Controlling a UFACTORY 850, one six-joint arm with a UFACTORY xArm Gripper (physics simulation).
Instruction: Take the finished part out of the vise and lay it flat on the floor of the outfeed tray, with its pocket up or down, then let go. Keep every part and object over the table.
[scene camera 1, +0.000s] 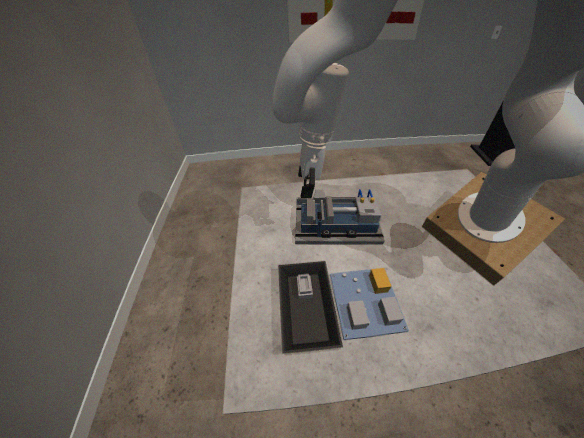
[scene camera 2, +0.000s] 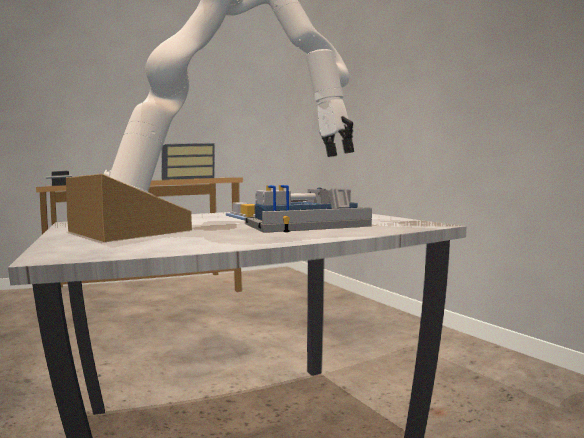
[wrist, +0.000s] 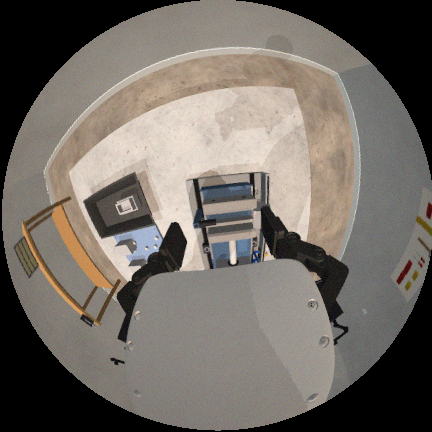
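My gripper (scene camera 1: 307, 191) (scene camera 2: 340, 152) (wrist: 220, 224) is open, with nothing between its fingers, well above the vise (scene camera 1: 340, 239) (scene camera 2: 320, 216). The vise has a blue body and grey jaws, also seen in the wrist view (wrist: 229, 204). A narrow gap shows between the jaws, with a black handle beside it; I cannot make out a pocketed part there. A small light grey part (scene camera 1: 304, 285) (wrist: 120, 207) with a rectangular pocket facing up lies flat on the floor of the dark outfeed tray (scene camera 1: 284, 315) (wrist: 107, 226), near one end and apart from its walls. My gripper is far from it.
A blue board (scene camera 1: 367, 299) (wrist: 145, 234) stands beside the tray, with two grey blocks (scene camera 1: 358, 314) and a yellow block (scene camera 1: 380, 280). Blue upright hooks (scene camera 2: 286, 196) rise at one vise end. The arm's wooden base (scene camera 1: 460, 255) (scene camera 2: 130, 212) stands on the table (scene camera 2: 210, 252).
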